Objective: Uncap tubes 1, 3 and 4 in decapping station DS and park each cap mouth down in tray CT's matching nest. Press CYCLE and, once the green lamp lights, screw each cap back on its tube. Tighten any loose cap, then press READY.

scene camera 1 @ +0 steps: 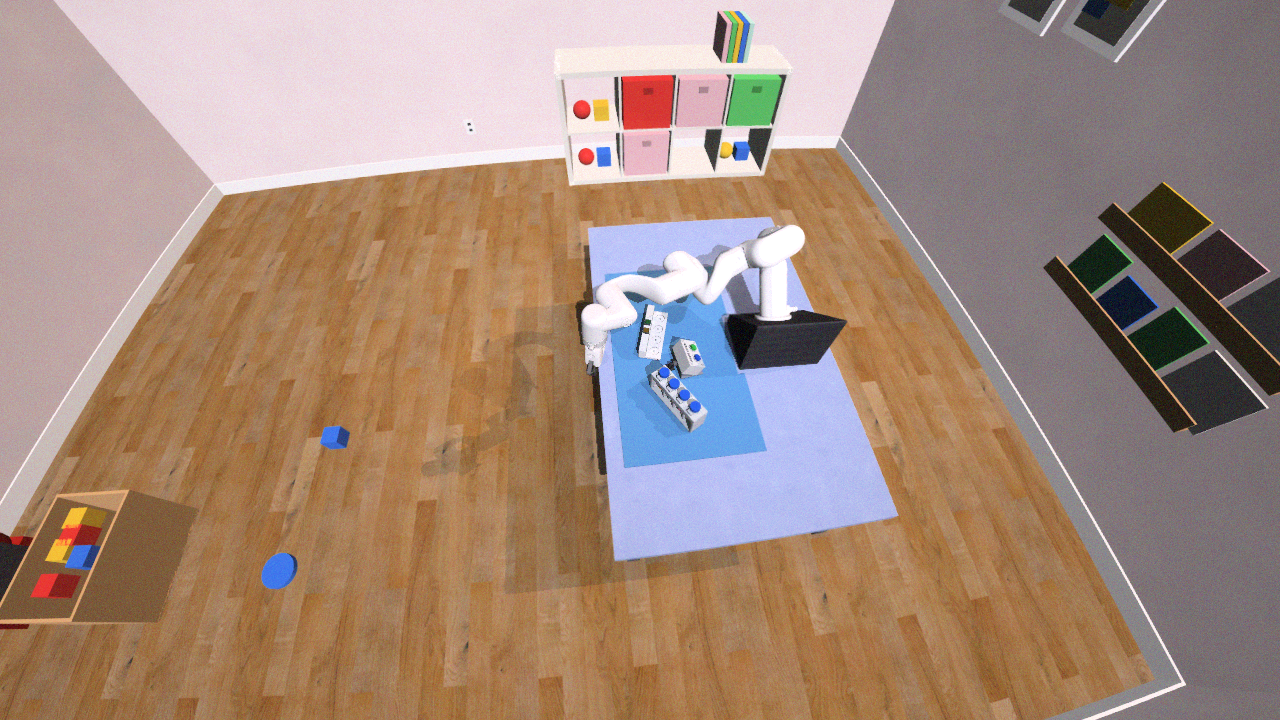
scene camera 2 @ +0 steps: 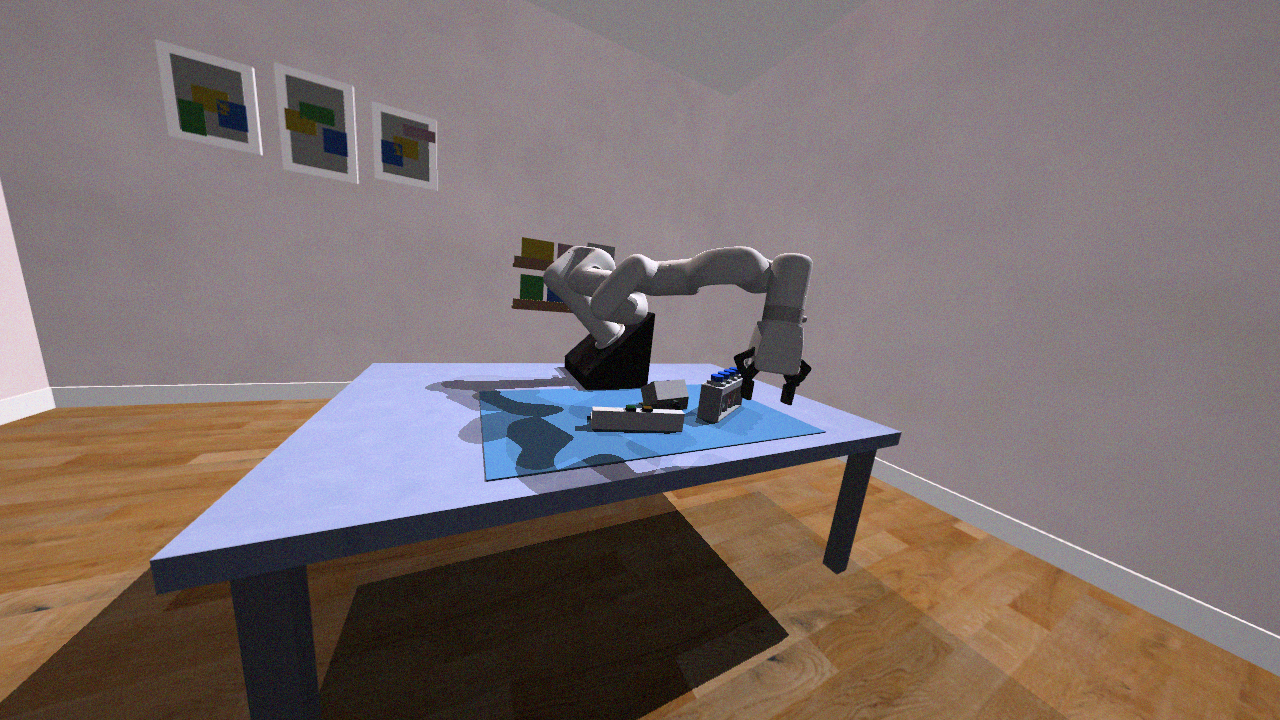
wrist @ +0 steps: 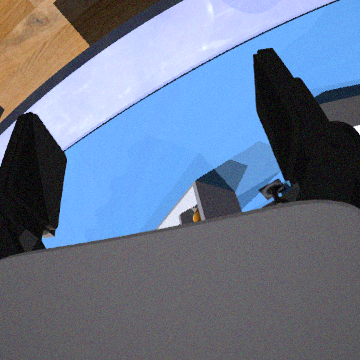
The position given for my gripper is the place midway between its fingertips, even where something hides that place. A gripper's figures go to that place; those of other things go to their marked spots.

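Scene:
My gripper [scene camera 2: 765, 401], 740 mm from the lens. Lamp box [scene camera 2: 670, 394], 950 mm from the lens.

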